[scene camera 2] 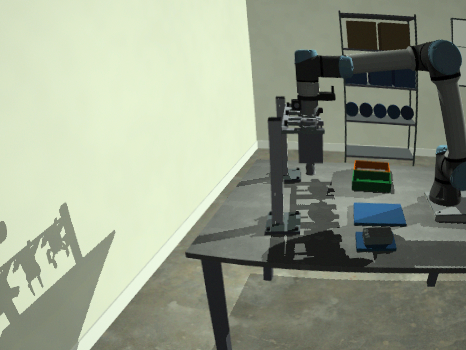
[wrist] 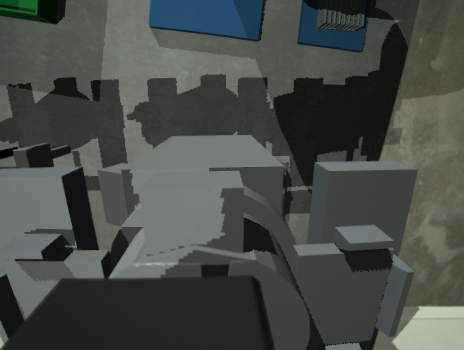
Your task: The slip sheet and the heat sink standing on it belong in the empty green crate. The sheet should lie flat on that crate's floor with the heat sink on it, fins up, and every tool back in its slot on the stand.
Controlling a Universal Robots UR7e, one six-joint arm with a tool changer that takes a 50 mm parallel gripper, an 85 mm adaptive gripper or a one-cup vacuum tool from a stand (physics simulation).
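Observation:
The blue slip sheet lies flat near the table's front edge. The grey heat sink stands on it, fins up. The green crate stands farther back; its open top shows in the scene view. The tool stand is left of them. The arm's wrist is down at the stand's nearest slot, on the boxy grey vacuum tool. Its cup, my gripper, points down with nothing on it. The cup is hidden in the wrist view; whether the tool is locked on cannot be told.
A larger blue plate lies between the green crate and the slip sheet. An orange crate touches the green crate's far side. The stand's two upright posts rise at the left. A shelf rack stands behind the table.

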